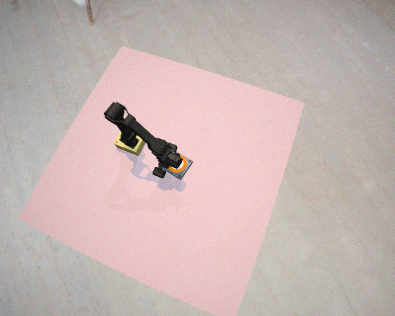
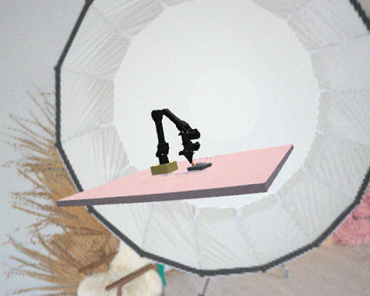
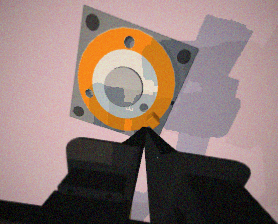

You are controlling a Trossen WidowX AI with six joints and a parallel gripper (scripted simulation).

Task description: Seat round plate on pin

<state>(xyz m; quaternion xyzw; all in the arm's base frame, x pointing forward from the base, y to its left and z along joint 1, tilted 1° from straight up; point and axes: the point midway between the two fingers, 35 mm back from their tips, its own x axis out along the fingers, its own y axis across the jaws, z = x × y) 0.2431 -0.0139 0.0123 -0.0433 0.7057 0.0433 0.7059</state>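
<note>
Right now my gripper tip is 4 cm short of the base, 4 cm to the right of it and 2 cm above it.
</note>
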